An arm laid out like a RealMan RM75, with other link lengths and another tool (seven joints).
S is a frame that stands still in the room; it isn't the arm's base.
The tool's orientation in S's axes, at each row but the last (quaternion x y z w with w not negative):
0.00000 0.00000 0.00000 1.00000
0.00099 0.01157 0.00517 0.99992
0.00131 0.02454 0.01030 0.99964
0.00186 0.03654 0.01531 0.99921
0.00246 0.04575 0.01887 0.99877
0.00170 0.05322 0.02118 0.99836
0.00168 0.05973 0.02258 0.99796
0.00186 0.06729 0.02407 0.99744
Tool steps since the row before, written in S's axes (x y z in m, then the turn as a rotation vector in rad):
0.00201 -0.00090 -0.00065 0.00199 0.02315 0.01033
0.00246 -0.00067 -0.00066 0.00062 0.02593 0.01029
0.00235 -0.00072 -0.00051 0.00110 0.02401 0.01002
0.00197 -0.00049 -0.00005 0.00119 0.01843 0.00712
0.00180 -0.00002 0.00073 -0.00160 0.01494 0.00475
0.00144 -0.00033 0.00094 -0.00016 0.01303 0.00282
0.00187 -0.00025 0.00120 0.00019 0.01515 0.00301
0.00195 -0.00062 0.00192 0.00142 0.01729 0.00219
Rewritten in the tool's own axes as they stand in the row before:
0.00201 -0.00090 -0.00065 0.00199 0.02315 0.01033
0.00247 -0.00070 -0.00060 0.00065 0.02594 0.01025
0.00236 -0.00077 -0.00039 0.00110 0.02401 0.01001
0.00195 -0.00055 0.00010 0.00123 0.01842 0.00714
0.00172 -0.00008 0.00089 -0.00146 0.01502 0.00454
0.00132 -0.00039 0.00109 0.00009 0.01304 0.00277
0.00170 -0.00033 0.00141 0.00052 0.01514 0.00300
0.00164 -0.00070 0.00216 0.00195 0.01722 0.00235

